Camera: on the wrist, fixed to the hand. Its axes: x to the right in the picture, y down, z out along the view.
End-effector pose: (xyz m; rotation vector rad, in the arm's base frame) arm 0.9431 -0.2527 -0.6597 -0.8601 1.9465 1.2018
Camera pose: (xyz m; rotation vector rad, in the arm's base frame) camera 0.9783 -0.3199 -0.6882 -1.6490 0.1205 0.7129
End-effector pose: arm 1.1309 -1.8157 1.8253 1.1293 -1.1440 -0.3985
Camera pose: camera 1.1943 -1.8338 1.7781 1.2322 -0.1931 -2.1631
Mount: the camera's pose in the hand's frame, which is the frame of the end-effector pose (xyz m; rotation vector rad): 0.0161 -0.0656 -0.0448 -0.5667 -0.4992 -1.6036
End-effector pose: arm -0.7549 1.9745 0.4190 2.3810 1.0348 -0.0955
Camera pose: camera -0.7957 2.0444 0.4236 0.5324 2.0091 -0.7629
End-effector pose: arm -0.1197 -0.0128 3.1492 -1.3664 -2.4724 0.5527
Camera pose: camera -0.1594 -0.0219 3.2193 -0.9188 2.8137 0.2379
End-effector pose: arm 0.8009 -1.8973 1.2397 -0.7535 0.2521 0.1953
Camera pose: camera 0.8266 -1.9739 1.2461 -1.2236 -0.9408 -1.1037
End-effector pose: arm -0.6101 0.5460 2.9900 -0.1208 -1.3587 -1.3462
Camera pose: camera -0.6355 0.4819 2.9474 -0.3001 1.0916 2.5417
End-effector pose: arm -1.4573 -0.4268 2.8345 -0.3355 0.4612 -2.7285
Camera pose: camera -1.5045 -0.3626 2.8194 1.0450 -0.5194 1.5725
